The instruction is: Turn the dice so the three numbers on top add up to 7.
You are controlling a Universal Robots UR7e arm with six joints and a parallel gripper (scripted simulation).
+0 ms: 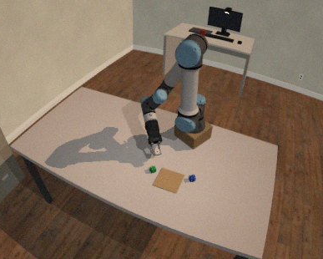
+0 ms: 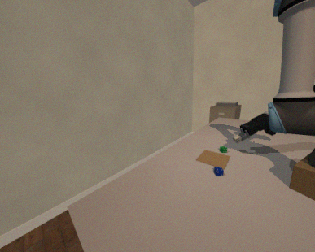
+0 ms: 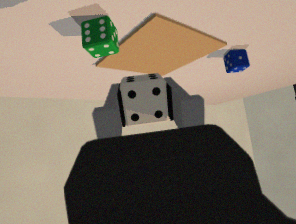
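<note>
Now: hand 80 mm above the green die and 70 mm short of it. From my hand the other things lie so: white die: right at my hand; blue die: 230 mm to the left, 80 mm below, 50 mm ahead; tan mat: 110 mm to the left, 100 mm below, 100 mm ahead.
</note>
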